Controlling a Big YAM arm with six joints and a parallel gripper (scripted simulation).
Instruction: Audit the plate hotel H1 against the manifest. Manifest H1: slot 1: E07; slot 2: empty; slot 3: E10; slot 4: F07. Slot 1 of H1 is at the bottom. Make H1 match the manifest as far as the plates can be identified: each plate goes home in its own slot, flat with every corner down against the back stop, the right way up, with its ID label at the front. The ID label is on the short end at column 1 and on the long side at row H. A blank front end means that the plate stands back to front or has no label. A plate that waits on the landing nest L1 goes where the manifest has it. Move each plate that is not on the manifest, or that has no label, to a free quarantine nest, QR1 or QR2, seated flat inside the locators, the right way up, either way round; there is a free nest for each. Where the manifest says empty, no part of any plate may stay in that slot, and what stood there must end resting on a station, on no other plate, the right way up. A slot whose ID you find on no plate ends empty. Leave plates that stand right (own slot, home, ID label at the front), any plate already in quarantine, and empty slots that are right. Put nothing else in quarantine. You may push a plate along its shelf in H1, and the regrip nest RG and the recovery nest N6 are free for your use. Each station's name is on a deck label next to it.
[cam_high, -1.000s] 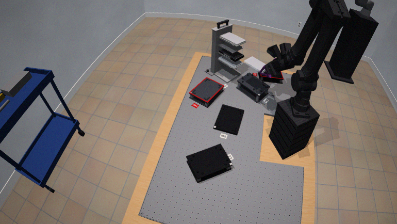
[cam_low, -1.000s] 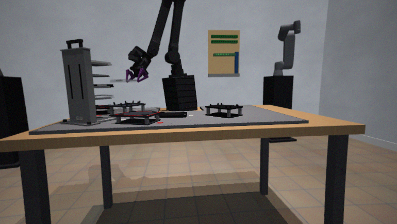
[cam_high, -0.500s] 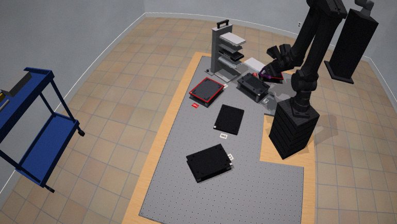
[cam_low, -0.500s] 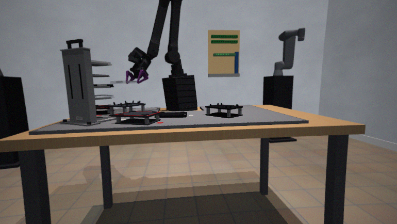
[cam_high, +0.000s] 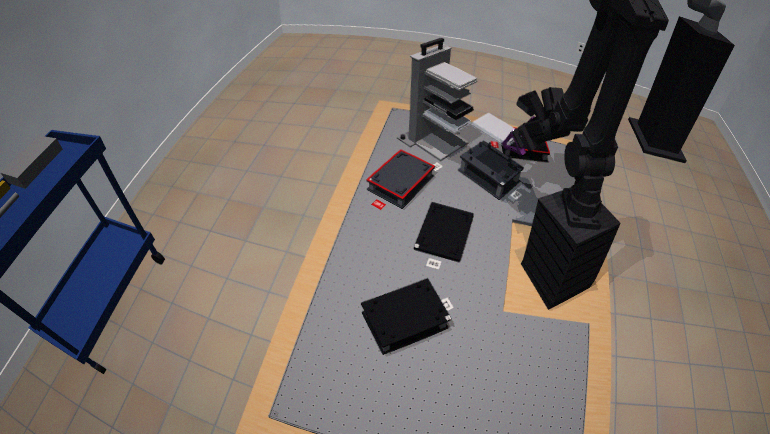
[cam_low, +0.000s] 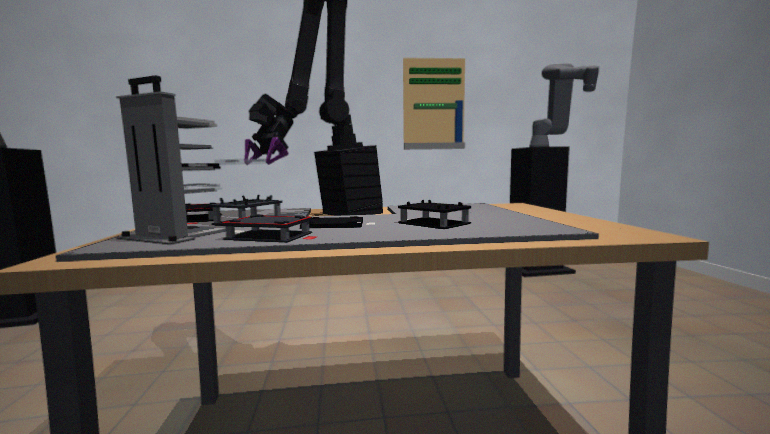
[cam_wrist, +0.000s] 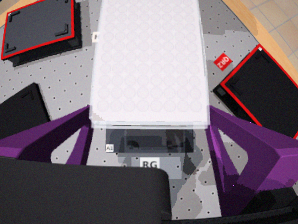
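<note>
My hand is 120 mm above the regrip nest, 40 mm short of it and 30 mm to the left of it. Also, from my hand: RG label: 180 mm below, 40 mm behind, 30 mm to the left; QR2 label: 190 mm to the right, 180 mm below, 20 mm ahead; dark plate: 190 mm ahead, 150 mm to the right, 10 mm below.
</note>
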